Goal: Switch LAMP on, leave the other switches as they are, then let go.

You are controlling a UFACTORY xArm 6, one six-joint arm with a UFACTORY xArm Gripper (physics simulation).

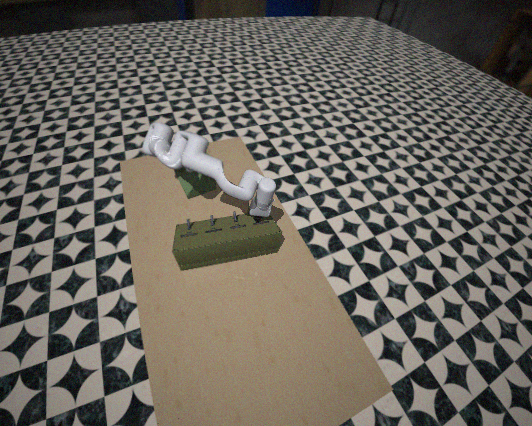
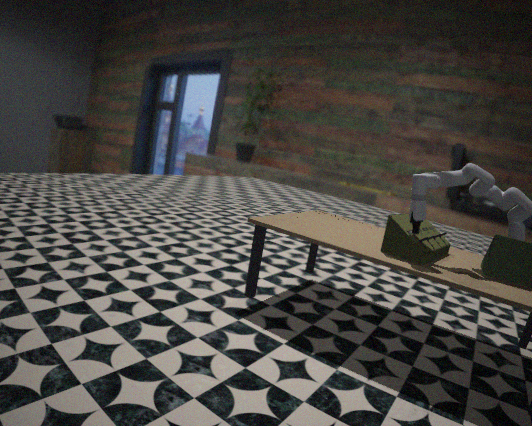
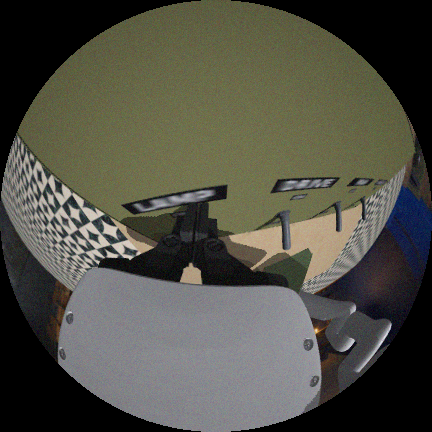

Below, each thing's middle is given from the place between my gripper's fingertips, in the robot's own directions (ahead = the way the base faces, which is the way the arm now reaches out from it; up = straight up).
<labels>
Right now the olive-green switch box (image 1: 202, 244) is 170 mm to the right of my hand, 40 mm below it and 30 mm behind it.
</labels>
